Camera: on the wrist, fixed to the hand. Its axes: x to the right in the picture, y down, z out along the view.
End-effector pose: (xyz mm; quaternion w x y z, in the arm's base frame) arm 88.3 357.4 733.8 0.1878 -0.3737 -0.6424 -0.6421
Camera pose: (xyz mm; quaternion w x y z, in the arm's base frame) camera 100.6 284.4 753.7 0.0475 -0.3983 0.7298 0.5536
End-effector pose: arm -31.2 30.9 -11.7 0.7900 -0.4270 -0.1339 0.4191
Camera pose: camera -14.9 -8.3 -75.5 0.9166 -0.1852 -0.0680 -0.3477
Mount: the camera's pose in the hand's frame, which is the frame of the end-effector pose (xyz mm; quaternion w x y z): -11.1 30.1 -69.6 0.6666 0.1700 0.2951 -0.6631
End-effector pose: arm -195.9 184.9 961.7 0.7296 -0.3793 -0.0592 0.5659
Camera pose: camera -187.4 143.5 897.7 0.9436 -0.2566 0.0205 -0.2084
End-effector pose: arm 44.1 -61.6 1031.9 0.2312 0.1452 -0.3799 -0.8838
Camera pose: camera 92.6 -116.1 1008.5 0.3445 -0.6488 0.2390 0.6350
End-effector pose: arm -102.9 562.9 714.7 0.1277 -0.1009 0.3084 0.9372
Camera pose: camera -93.8 495.5 679.4 0.6327 -0.5266 0.3357 0.4579
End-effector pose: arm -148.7 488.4 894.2 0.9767 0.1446 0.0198 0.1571
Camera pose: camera -174.2 531.5 836.2 0.7248 0.2029 0.4240 -0.5036
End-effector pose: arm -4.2 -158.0 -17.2 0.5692 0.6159 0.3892 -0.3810
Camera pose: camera 20.6 -90.5 9.4 0.0928 -0.3617 -0.7710 0.5158
